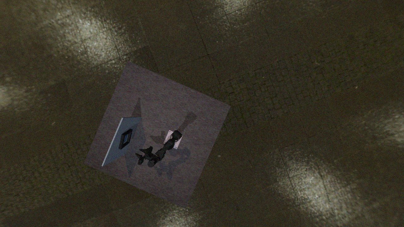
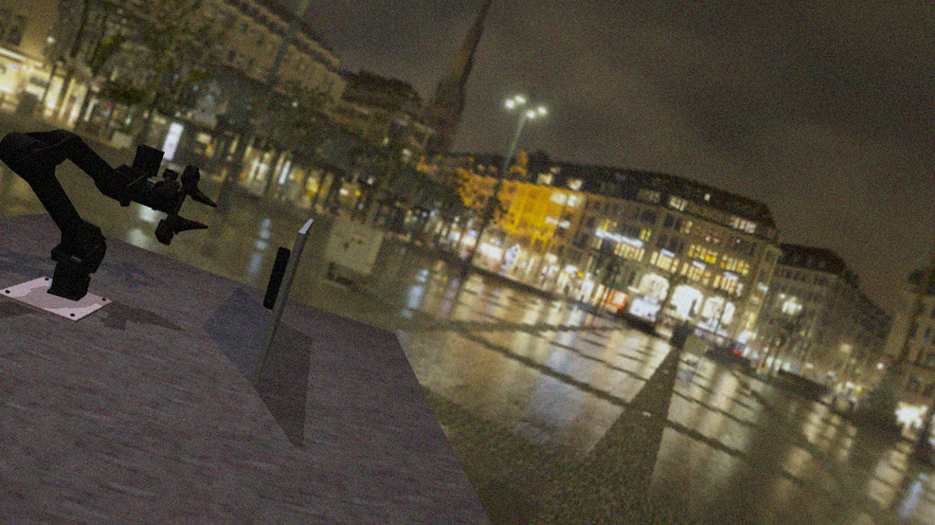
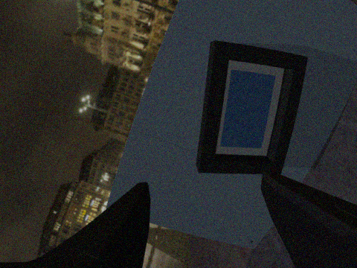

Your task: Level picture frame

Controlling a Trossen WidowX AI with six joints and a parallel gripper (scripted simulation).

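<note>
The picture frame is 190 mm ahead of my gripper tip, 60 mm to the right of it and 90 mm below it. From my gripper tip the other things lie so: wall panel (210 mm ahead, 50 mm to the right, 100 mm below).
</note>
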